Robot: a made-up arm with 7 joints. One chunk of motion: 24 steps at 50 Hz.
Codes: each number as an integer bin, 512 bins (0 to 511) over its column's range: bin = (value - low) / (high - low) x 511, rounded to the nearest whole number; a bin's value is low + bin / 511 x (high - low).
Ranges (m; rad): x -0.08..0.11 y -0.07..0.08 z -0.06..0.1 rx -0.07..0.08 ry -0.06..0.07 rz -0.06..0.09
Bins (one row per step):
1: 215 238 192 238 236 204
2: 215 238 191 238 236 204
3: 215 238 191 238 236 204
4: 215 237 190 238 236 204
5: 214 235 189 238 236 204
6: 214 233 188 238 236 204
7: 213 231 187 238 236 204
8: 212 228 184 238 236 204
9: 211 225 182 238 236 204
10: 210 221 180 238 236 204
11: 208 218 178 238 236 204
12: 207 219 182 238 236 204
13: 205 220 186 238 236 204
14: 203 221 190 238 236 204
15: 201 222 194 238 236 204
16: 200 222 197 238 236 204
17: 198 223 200 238 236 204
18: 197 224 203 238 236 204
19: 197 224 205 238 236 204
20: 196 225 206 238 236 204
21: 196 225 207 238 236 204
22: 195 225 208 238 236 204
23: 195 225 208 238 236 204
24: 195 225 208 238 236 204
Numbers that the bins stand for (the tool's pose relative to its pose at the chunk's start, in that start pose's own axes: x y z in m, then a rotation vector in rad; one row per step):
1: -0.0001 -0.0001 0.0001 -0.0001 0.0000 -0.0001
2: -0.0001 -0.0001 -0.0002 -0.0001 0.0000 -0.0001
3: -0.0001 -0.0001 -0.0002 -0.0001 0.0000 -0.0001
4: -0.0001 -0.0004 -0.0005 -0.0001 0.0000 -0.0001
5: -0.0004 -0.0010 -0.0008 -0.0001 0.0000 -0.0001
6: -0.0004 -0.0016 -0.0011 -0.0001 0.0000 -0.0001
7: -0.0008 -0.0022 -0.0014 -0.0001 0.0000 -0.0001
8: -0.0012 -0.0031 -0.0024 -0.0001 0.0000 -0.0001
9: -0.0015 -0.0040 -0.0030 -0.0001 0.0000 -0.0001
10: -0.0019 -0.0051 -0.0036 -0.0001 0.0000 -0.0001
11: -0.0027 -0.0060 -0.0043 -0.0001 0.0000 -0.0001
12: -0.0030 -0.0057 -0.0030 -0.0001 0.0000 -0.0001
13: -0.0038 -0.0054 -0.0018 -0.0001 0.0000 -0.0001
14: -0.0045 -0.0051 -0.0005 -0.0001 0.0000 -0.0001
15: -0.0053 -0.0048 0.0007 -0.0001 0.0000 -0.0001
16: -0.0056 -0.0048 0.0017 -0.0001 0.0000 -0.0001
17: -0.0064 -0.0045 0.0026 -0.0001 0.0000 -0.0001
18: -0.0068 -0.0042 0.0036 -0.0001 0.0000 -0.0001
19: -0.0068 -0.0042 0.0042 -0.0001 0.0000 -0.0001
20: -0.0071 -0.0040 0.0045 -0.0001 0.0000 -0.0001
21: -0.0071 -0.0040 0.0048 -0.0001 0.0000 -0.0001
22: -0.0075 -0.0040 0.0051 -0.0001 0.0000 -0.0001
23: -0.0075 -0.0040 0.0051 -0.0001 0.0000 -0.0001
24: -0.0075 -0.0040 0.0051 -0.0001 0.0000 -0.0001

